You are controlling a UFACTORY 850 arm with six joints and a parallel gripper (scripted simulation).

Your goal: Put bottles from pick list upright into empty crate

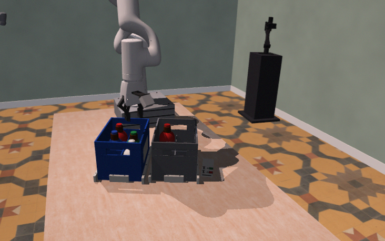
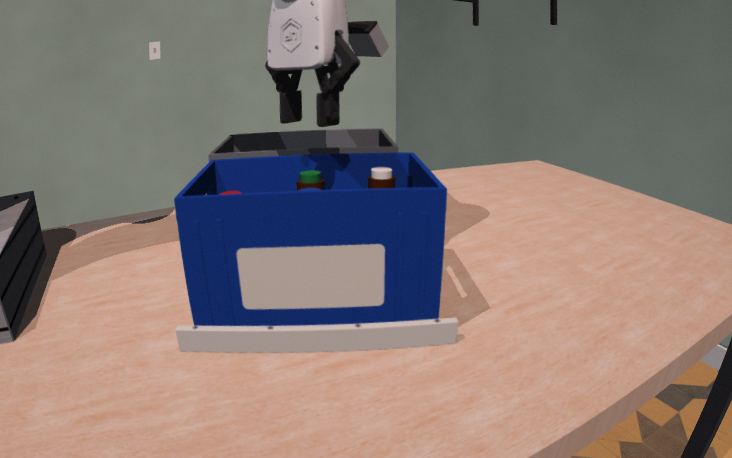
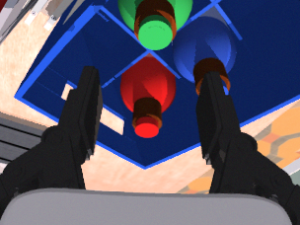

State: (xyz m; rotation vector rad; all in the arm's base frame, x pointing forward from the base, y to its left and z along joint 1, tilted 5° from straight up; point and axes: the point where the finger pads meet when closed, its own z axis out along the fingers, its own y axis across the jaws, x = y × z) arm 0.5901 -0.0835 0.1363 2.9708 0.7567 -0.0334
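My gripper is now 15 cm above the green bottle. Also, from my hand: white-cap bottle: 9 cm ahead, 2 cm to the right, 15 cm below; then blue crate: 1 cm behind, 4 cm to the right, 16 cm below; then blue-capped bottle: 2 cm behind, 8 cm to the right, 15 cm below.
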